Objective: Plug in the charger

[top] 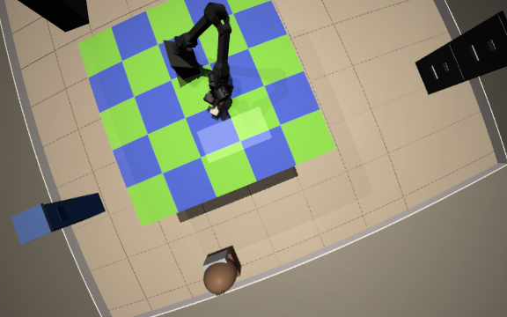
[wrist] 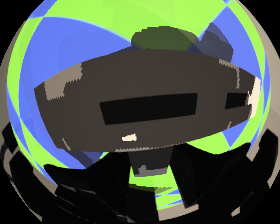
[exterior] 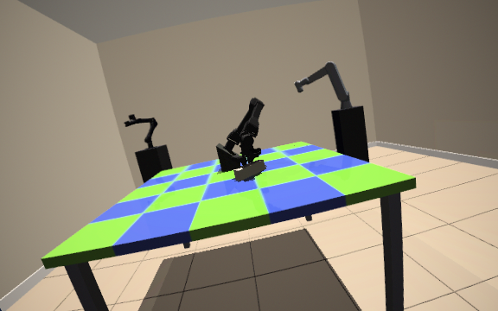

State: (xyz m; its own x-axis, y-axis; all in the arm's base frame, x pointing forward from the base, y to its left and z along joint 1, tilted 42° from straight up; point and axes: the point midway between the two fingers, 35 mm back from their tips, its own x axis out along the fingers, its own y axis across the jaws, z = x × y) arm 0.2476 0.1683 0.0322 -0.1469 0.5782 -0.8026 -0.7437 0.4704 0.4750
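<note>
The two-prong charger lies 10 mm ahead of my gripper tip, 10 mm to the left of it and 10 mm above it.
</note>
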